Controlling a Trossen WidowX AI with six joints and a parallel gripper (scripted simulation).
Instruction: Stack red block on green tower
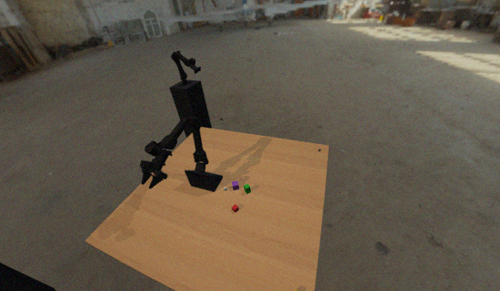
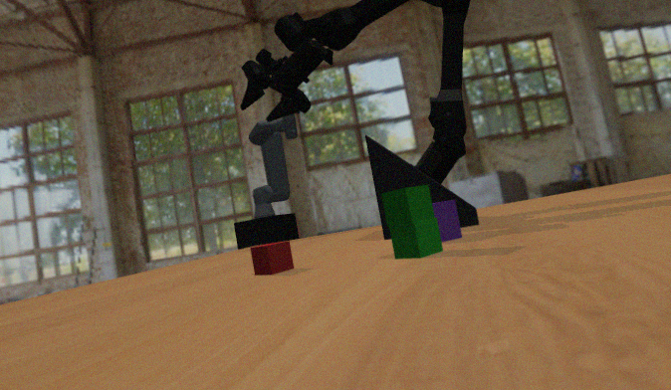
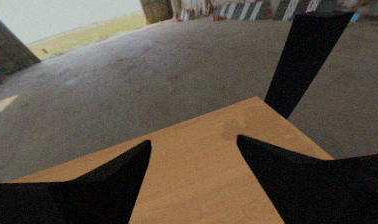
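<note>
The red block is 370 mm ahead of my gripper tip, 300 mm below it and 220 mm to the left of it. From my gripper tip the other things lie so: purple block: 380 mm to the left, 290 mm below, 290 mm ahead; then small white cube: 340 mm to the left, 300 mm below, 230 mm ahead.
</note>
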